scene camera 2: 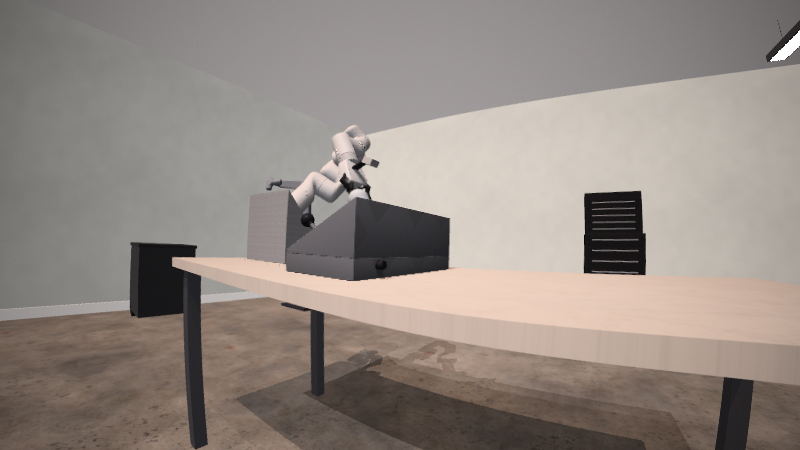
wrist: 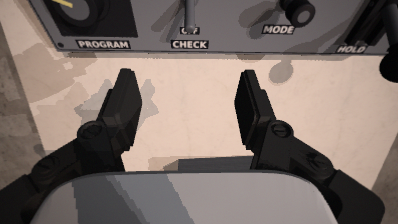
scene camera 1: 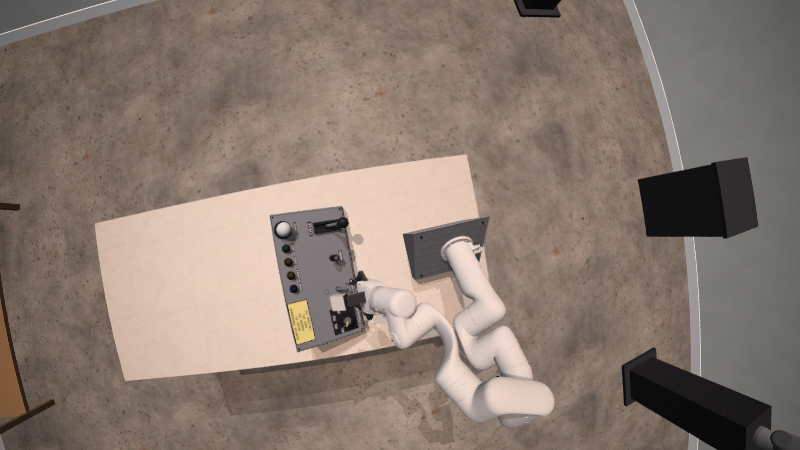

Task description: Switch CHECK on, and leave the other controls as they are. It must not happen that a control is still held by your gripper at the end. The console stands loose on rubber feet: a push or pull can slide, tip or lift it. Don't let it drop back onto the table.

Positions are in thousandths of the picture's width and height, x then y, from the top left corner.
grey console: scene camera 2 454, 526; wrist 539, 154; scene camera 1 381, 581
